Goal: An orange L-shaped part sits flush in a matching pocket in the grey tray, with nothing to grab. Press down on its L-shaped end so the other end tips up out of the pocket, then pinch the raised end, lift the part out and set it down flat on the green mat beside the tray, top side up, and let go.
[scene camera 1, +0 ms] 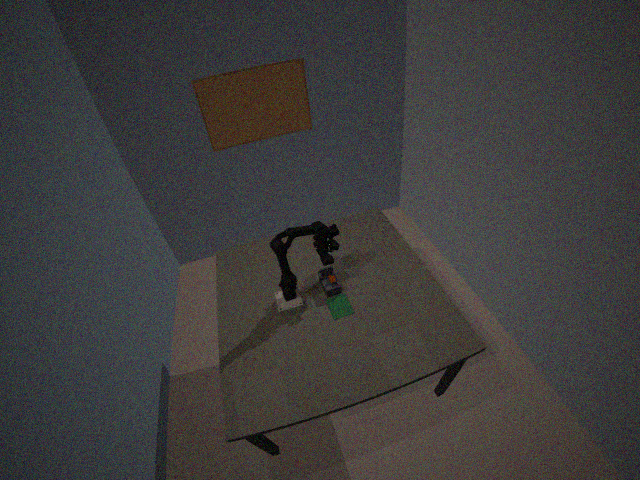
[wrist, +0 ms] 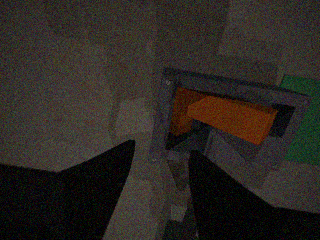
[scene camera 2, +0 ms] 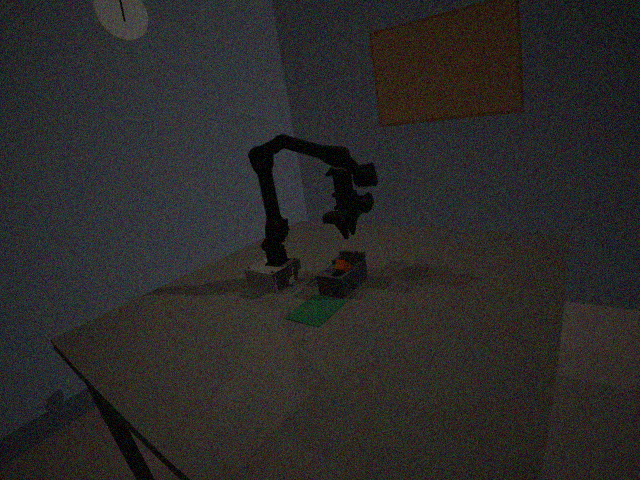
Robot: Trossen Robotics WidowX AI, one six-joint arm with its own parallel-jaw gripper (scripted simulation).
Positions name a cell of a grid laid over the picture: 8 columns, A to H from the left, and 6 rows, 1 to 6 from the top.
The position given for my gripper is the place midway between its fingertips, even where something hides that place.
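An orange L-shaped part (wrist: G4) is there for me to see, and so is a green mat (scene camera 2: D4). As for my own gripper (scene camera 2: E3), I can see it there, and the wrist view gives me the gripper too (wrist: E4).
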